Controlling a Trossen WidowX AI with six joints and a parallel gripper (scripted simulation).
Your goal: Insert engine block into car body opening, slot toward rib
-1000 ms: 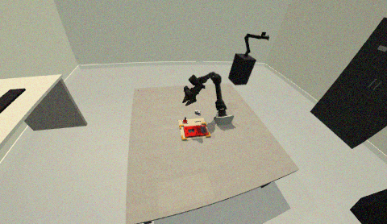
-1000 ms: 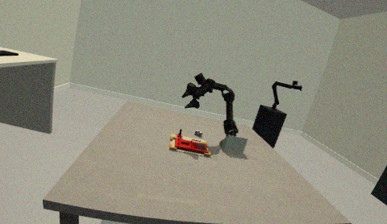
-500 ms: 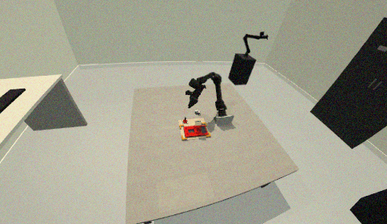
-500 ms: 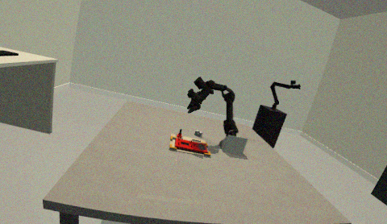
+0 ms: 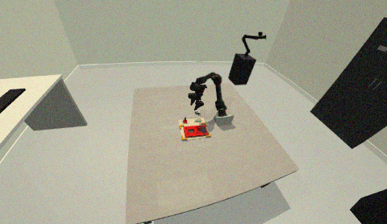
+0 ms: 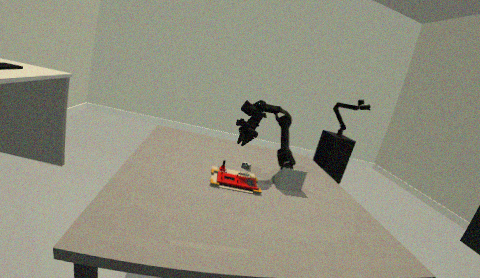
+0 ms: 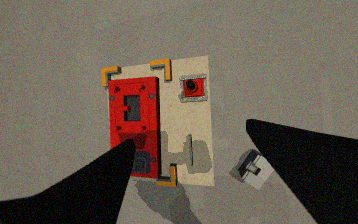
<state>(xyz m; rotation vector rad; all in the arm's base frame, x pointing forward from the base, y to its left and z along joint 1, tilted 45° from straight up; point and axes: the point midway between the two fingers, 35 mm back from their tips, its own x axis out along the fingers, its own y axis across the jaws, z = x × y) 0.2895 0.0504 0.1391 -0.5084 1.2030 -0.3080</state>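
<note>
Right now my gripper tip is 90 mm past the engine block, 80 mm to the left of it and 140 mm above it.
</note>
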